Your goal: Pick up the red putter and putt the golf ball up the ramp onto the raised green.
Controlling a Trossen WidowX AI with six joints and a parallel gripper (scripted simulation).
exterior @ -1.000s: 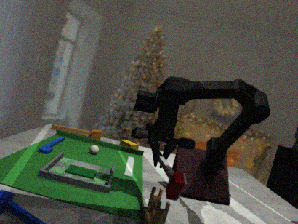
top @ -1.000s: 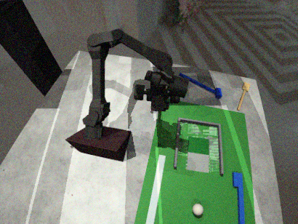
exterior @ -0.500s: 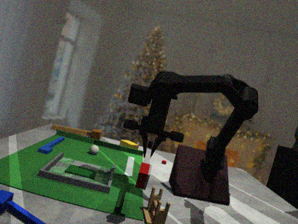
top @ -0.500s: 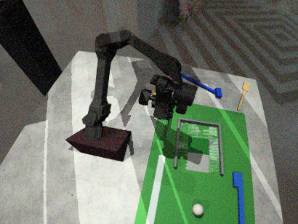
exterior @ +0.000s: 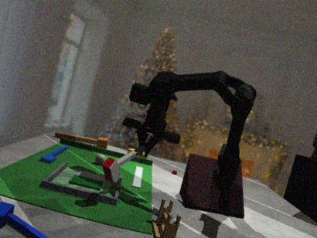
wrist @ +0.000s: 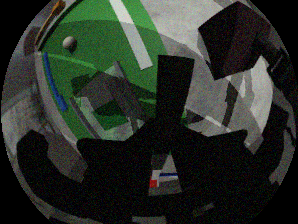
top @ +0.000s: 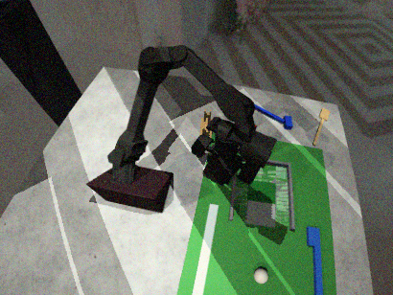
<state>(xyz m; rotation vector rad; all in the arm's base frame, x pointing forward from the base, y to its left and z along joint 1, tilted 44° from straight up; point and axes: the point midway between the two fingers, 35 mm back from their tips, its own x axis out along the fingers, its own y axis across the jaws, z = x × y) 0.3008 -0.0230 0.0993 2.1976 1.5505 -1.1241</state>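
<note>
The white strip lies 3 cm behind my gripper tip, 22 cm to the right of it and 13 cm below it. Round my gripper tip: red putter: 4 cm ahead, 8 cm to the left, 1 cm above; green mat: 17 cm ahead, 13 cm to the right, 13 cm below; white golf ball: 14 cm ahead, 28 cm to the right, 11 cm below.
</note>
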